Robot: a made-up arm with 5 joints.
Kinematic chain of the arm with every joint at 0, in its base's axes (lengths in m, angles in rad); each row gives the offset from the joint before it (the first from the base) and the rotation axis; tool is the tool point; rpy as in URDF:
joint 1: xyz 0.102 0 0.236 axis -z
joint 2: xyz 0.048 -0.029 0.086 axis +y
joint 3: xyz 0.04 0 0.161 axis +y
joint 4: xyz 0.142 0 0.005 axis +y
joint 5: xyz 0.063 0.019 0 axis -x
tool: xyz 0 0 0 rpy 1.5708 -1.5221 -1.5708
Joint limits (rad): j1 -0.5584..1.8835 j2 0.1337..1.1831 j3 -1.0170..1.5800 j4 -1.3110..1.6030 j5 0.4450..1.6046
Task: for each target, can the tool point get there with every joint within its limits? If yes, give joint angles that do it. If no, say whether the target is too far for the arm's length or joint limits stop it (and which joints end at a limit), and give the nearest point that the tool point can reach.
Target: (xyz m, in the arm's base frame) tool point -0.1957 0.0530 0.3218
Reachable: no: joint limits stop it (at a limit: joint 1) | nearest point 0.0798 -0.0361 0.3218 | short by 0.290 m
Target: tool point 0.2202 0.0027 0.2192
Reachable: yes | joints -0.1072 1.0352 0.7625 1.1665 1.2747
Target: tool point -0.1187 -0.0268 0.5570
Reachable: no: joint limits stop it (at a limit: joint 1, joint 2, joint 3, joint 4) | nearest point 0.0437 -0.1478 0.6403 | short by 0.219 m
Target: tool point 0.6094 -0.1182 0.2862
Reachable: no: too far | nearest point 0.5049 -0.0938 0.3069 | short by 0.109 m
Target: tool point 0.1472 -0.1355 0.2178
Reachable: yes | joints 1.1785 0.9051 0.7115 1.0265 0.9802
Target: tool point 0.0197 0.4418 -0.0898
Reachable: no: too far | nearest point 0.2682 0.0921 0.1420 | short by 0.488 m
